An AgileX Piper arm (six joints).
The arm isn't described. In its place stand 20 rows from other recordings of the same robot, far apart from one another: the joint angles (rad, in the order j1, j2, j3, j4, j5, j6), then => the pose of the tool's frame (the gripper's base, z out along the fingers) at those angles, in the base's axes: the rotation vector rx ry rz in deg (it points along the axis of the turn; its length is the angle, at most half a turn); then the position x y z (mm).
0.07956, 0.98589, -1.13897, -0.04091, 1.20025, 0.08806 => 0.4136, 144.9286, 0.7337, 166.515, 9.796, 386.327
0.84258, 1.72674, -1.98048, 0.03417, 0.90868, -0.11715 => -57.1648, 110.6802, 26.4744, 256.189, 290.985, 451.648
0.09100, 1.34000, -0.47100, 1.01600, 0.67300, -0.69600 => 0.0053, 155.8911, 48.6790, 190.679, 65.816, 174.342
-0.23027, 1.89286, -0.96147, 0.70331, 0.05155, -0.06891 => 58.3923, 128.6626, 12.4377, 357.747, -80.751, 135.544
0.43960, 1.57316, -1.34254, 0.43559, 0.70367, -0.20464 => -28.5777, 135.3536, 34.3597, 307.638, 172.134, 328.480
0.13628, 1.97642, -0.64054, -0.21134, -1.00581, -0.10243 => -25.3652, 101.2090, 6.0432, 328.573, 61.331, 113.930
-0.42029, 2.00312, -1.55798, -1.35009, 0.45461, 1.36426 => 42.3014, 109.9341, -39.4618, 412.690, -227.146, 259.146
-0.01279, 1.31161, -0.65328, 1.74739, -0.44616, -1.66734 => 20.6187, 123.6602, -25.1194, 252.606, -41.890, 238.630
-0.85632, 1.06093, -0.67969, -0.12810, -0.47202, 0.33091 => 38.9756, 71.0280, -28.1074, 155.808, -171.571, 352.486
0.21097, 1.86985, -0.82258, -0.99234, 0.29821, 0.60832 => -39.5132, 149.2149, -21.8689, 317.413, 45.082, 109.034
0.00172, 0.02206, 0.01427, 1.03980, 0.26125, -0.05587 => 36.9052, 92.3550, 52.2995, 56.195, 20.364, 195.126
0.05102, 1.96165, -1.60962, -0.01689, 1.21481, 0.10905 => 4.6178, 174.6574, -0.7648, 398.897, 18.927, 234.368
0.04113, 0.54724, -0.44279, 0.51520, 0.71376, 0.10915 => 20.2038, 128.8354, 38.0787, 96.617, 33.355, 267.555
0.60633, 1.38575, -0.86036, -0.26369, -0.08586, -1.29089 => -100.1967, 52.5501, -34.7721, 251.676, 177.005, 289.553
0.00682, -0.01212, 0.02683, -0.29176, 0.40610, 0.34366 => 8.1051, 107.8223, -2.9773, 51.592, -9.988, 169.996
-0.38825, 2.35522, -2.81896, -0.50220, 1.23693, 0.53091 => 58.9244, 110.3875, -30.9789, 441.402, -225.251, 397.002
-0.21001, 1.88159, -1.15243, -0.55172, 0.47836, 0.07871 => -11.2911, 153.2005, -30.3736, 367.531, -100.790, 170.587
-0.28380, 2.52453, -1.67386, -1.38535, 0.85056, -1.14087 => 107.2297, -78.3719, 52.0129, 445.490, -199.966, 46.810
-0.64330, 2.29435, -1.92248, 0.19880, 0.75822, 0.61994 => 94.4803, 115.5433, 12.6657, 414.614, -295.385, 182.333
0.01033, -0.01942, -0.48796, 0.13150, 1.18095, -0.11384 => -8.5852, 122.9390, 5.7283, -12.418, 10.909, 265.046
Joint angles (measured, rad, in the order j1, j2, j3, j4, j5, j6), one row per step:
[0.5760 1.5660 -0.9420 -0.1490 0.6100 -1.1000]
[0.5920 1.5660 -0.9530 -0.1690 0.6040 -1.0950]
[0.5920 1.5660 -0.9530 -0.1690 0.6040 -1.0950]
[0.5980 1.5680 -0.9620 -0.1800 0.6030 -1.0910]
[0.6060 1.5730 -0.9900 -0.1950 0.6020 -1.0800]
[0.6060 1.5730 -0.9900 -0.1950 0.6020 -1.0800]
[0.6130 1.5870 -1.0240 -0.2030 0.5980 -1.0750]
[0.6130 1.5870 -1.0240 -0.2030 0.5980 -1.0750]
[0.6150 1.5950 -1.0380 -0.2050 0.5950 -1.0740]
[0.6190 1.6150 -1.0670 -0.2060 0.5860 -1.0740]
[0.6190 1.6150 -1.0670 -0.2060 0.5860 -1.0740]
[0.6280 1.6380 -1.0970 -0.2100 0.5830 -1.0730]
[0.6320 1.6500 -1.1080 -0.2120 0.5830 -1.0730]
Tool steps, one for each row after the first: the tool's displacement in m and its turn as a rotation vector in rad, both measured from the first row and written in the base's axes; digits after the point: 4 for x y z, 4 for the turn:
[0.0002 0.0048 0.0033 -0.0026 -0.0226 0.0224]
[0.0002 0.0048 0.0033 -0.0026 -0.0226 0.0224]
[0.0012 0.0070 0.0052 -0.0044 -0.0338 0.0305]
[0.0050 0.0118 0.0114 0.0029 -0.0592 0.0360]
[0.0050 0.0118 0.0114 0.0029 -0.0592 0.0360]
[0.0104 0.0178 0.0166 0.0132 -0.0820 0.0428]
[0.0104 0.0178 0.0166 0.0132 -0.0820 0.0428]
[0.0130 0.0204 0.0180 0.0175 -0.0900 0.0453]
[0.0187 0.0261 0.0200 0.0277 -0.1048 0.0510]
[0.0187 0.0261 0.0200 0.0277 -0.1048 0.0510]
[0.0234 0.0330 0.0209 0.0316 -0.1145 0.0614]
[0.0253 0.0360 0.0199 0.0298 -0.1146 0.0664]

